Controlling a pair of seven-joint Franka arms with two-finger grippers.
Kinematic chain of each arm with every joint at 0, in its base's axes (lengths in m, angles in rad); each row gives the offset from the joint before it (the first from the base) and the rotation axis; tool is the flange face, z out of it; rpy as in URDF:
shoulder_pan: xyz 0 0 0.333 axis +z
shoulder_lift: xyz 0 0 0 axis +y
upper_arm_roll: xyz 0 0 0.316 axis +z
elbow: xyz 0.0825 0 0 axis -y
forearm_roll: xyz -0.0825 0 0.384 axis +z
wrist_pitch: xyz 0 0 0 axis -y
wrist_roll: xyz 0.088 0 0 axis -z
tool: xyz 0 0 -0.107 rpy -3.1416 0 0
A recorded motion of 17 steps. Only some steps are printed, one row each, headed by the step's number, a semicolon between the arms.
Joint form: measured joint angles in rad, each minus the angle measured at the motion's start. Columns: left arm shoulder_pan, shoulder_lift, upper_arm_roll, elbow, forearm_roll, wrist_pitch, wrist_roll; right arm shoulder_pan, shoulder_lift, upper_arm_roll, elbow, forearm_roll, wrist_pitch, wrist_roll.
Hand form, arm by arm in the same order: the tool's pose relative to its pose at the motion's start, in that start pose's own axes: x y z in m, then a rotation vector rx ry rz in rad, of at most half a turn. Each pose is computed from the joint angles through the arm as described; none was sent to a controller.
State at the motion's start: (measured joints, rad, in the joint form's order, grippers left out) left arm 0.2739 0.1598 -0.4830 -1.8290 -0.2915 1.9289 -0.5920; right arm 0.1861 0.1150 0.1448 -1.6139 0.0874 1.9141 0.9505
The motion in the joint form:
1: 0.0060 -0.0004 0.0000 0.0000 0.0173 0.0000 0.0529; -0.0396 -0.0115 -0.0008 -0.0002 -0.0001 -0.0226 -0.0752
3: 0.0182 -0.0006 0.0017 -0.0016 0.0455 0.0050 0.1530; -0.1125 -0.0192 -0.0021 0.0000 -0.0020 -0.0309 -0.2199
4: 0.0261 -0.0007 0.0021 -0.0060 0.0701 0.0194 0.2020; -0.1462 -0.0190 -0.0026 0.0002 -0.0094 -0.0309 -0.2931
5: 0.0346 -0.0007 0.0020 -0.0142 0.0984 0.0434 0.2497; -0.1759 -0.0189 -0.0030 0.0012 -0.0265 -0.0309 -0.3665
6: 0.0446 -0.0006 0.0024 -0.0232 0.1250 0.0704 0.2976; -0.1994 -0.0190 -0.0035 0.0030 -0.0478 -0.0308 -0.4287
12: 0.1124 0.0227 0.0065 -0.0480 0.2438 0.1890 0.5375; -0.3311 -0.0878 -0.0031 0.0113 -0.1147 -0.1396 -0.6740
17: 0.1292 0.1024 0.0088 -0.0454 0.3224 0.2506 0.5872; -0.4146 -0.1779 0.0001 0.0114 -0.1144 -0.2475 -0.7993
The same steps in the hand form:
1: 0.0028 -0.0035 -0.0014 0.0123 0.0105 0.0534; 0.0171 0.0165 -0.0077 -0.0111 0.0023 -0.0371
3: 0.0092 -0.0111 -0.0040 0.0316 0.0296 0.1499; 0.0510 0.0450 -0.0170 -0.0168 0.0180 -0.1107
4: 0.0140 -0.0161 -0.0051 0.0468 0.0507 0.1990; 0.0670 0.0589 -0.0195 -0.0244 0.0289 -0.1527
5: 0.0195 -0.0215 -0.0053 0.0636 0.0778 0.2480; 0.0814 0.0720 -0.0223 -0.0395 0.0447 -0.2018
6: 0.0257 -0.0276 -0.0059 0.0793 0.1057 0.2952; 0.0929 0.0830 -0.0252 -0.0579 0.0615 -0.2470
12: 0.0647 -0.0662 -0.0099 0.1595 0.2108 0.5129; 0.1252 0.1539 -0.0737 -0.1600 0.0789 -0.3792
17: 0.0931 -0.0835 0.0182 0.1998 0.2109 0.5723; 0.1192 0.1997 -0.1239 -0.1923 0.0653 -0.4217

